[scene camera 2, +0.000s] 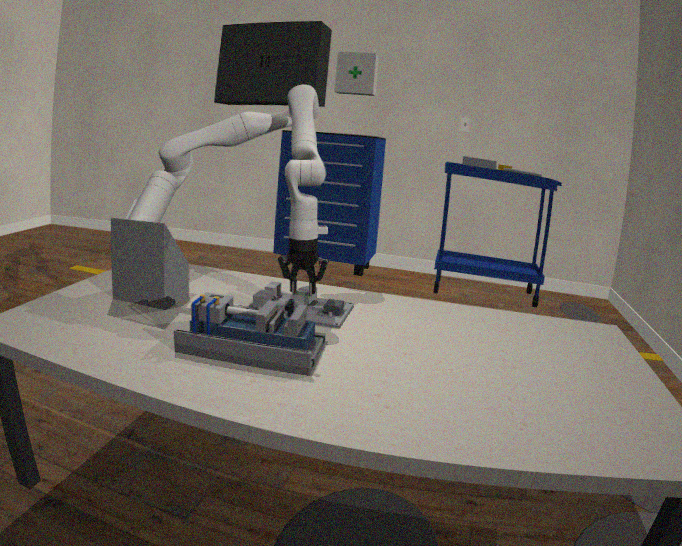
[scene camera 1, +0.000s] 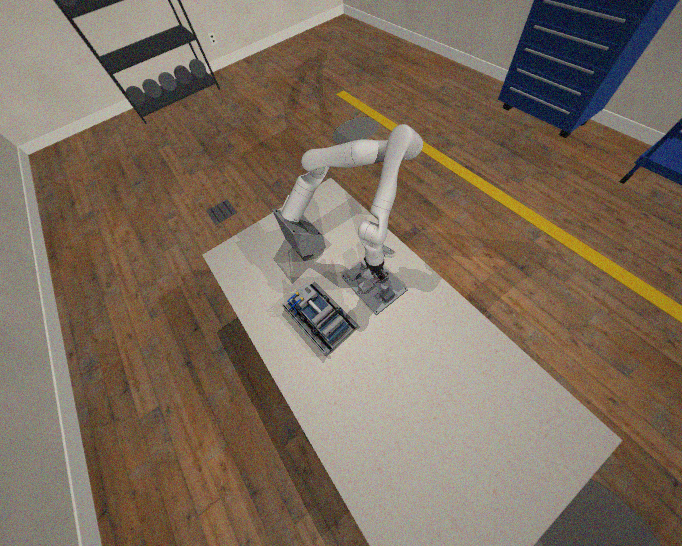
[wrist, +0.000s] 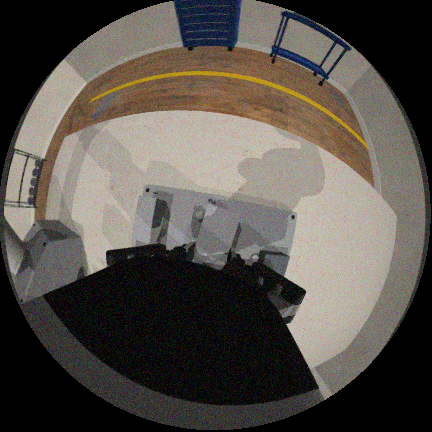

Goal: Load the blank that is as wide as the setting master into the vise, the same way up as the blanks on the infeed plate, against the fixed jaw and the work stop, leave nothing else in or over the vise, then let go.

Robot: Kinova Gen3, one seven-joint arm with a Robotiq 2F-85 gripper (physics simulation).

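Frame: origin at the arm's base, x ahead, y left, z up, level; centimetres.
Seen in the pictures: gripper, fingertip midpoint: [scene camera 2: 302, 294] [scene camera 1: 376, 277] [wrist: 210, 252]; arm's base, origin of the base link: [scene camera 2: 137, 234] [scene camera 1: 290, 218].
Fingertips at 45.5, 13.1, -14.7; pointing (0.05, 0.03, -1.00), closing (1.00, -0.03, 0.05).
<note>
Offsets run from my fingertips to a thing's top centre, as dx, dy, dz. "pt": to the spot under its first point. Level surfaces: height alone.
My gripper [scene camera 1: 379, 276] [scene camera 2: 303, 290] [wrist: 210, 252] points down over the infeed plate [scene camera 1: 377, 311] [scene camera 2: 341, 321] [wrist: 265, 211] and is shut on a grey blank @(+0.4, +2.6, +1.0) [wrist: 218, 237] near the mark 2. The blank seems a little above the plate; the gap is hard to see. A smaller grey block @(+9.2, -2.3, -0.3) [scene camera 1: 387, 295] [scene camera 2: 334, 307] [wrist: 274, 259] stands at the plate's right end in the wrist view, and another grey block @(-9.4, +2.9, +0.8) [wrist: 146, 220] at its left end. The vise @(-3.9, -31.3, +6.3) [scene camera 2: 255, 333], blue with grey jaws and a screw @(pt -6.3, -31.5, +4.8) [scene camera 2: 241, 310], is beside the plate. The setting master and work stop cannot be told apart.
The vise sits in a grey tray-like base @(pt -2.2, -40.8, -0.4) [scene camera 2: 244, 351] with raised sides. The arm's grey pedestal [scene camera 1: 304, 241] [scene camera 2: 139, 261] [wrist: 55, 255] stands at the table's far end. A blue drawer cabinet [scene camera 2: 352, 199] and a blue cart [scene camera 2: 489, 263] stand beyond the table @(dz -3.6) [scene camera 1: 455, 398].
</note>
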